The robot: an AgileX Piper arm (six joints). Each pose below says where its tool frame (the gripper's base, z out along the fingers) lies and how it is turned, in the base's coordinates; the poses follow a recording.
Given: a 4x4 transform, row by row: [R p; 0 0 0 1], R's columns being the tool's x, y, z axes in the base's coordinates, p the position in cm. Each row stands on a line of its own.
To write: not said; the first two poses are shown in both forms.
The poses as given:
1:
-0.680, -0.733, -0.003, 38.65
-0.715, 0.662, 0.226, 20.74
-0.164, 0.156, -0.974, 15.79
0, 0, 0, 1
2:
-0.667, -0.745, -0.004, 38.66
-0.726, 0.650, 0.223, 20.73
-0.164, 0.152, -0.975, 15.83
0, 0, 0, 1
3:
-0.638, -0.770, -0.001, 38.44
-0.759, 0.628, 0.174, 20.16
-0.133, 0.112, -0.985, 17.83
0, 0, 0, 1
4:
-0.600, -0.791, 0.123, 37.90
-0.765, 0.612, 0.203, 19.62
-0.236, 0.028, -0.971, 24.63
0, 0, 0, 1
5:
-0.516, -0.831, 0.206, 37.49
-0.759, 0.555, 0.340, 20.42
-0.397, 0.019, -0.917, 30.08
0, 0, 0, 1
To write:
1:
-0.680, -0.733, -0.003, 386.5
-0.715, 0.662, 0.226, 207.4
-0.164, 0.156, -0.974, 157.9
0, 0, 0, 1

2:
-0.667, -0.745, -0.004, 386.6
-0.726, 0.650, 0.223, 207.3
-0.164, 0.152, -0.975, 158.3
0, 0, 0, 1

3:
-0.638, -0.770, -0.001, 384.4
-0.759, 0.628, 0.174, 201.6
-0.133, 0.112, -0.985, 178.3
0, 0, 0, 1

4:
-0.600, -0.791, 0.123, 379.0
-0.765, 0.612, 0.203, 196.2
-0.236, 0.028, -0.971, 246.3
0, 0, 0, 1

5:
-0.516, -0.831, 0.206, 374.9
-0.759, 0.555, 0.340, 204.2
-0.397, 0.019, -0.917, 300.8
0, 0, 0, 1

